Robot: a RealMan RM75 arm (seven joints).
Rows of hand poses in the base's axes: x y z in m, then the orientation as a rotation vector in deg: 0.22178 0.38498 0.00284 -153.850 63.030 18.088; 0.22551 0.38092 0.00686 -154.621 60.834 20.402; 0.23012 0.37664 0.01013 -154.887 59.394 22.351; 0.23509 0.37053 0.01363 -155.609 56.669 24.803; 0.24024 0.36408 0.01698 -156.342 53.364 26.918; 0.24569 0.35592 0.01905 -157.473 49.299 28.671; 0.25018 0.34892 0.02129 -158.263 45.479 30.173; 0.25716 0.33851 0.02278 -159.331 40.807 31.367; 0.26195 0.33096 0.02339 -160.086 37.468 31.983; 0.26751 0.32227 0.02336 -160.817 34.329 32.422; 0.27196 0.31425 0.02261 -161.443 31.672 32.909; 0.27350 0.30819 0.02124 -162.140 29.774 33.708
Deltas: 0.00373 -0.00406 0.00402 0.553 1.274 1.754; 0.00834 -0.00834 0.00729 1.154 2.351 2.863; 0.01331 -0.01445 0.01079 1.864 3.642 4.935; 0.01846 -0.02090 0.01414 2.657 4.632 7.337; 0.02391 -0.02906 0.01621 3.228 5.372 10.303; 0.02840 -0.03606 0.01845 3.898 5.943 13.008; 0.03538 -0.04647 0.01994 4.445 6.272 16.308; 0.04017 -0.05402 0.02055 4.747 6.373 18.654; 0.04573 -0.06271 0.02052 4.941 6.398 20.860; 0.05018 -0.07073 0.01977 5.066 6.517 22.741; 0.05172 -0.07679 0.01840 4.934 6.981 24.180
